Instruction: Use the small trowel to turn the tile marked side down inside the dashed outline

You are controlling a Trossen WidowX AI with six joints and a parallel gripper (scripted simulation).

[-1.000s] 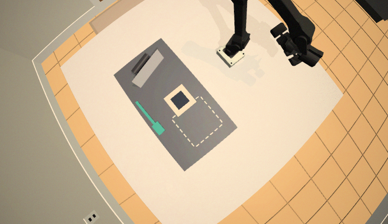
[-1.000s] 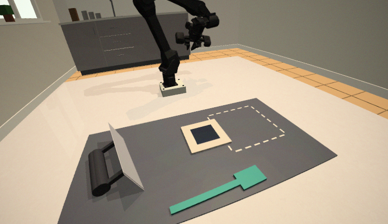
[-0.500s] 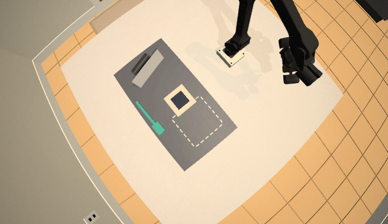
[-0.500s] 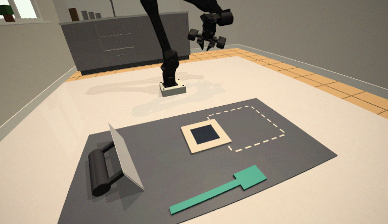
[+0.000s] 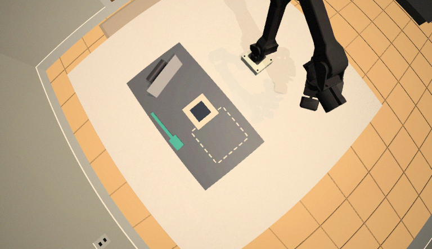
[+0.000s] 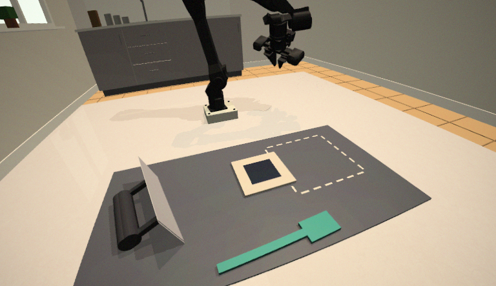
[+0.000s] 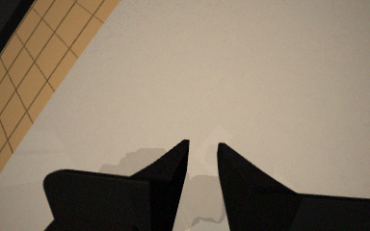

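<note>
My gripper tip is now 380 mm short of the tile, 260 mm to the left of it and 140 mm above it. Round my gripper tip: grey mat (410 mm ahead, 300 mm to the right, 160 mm below); then green trowel (550 mm ahead, 290 mm to the right, 140 mm below).
</note>
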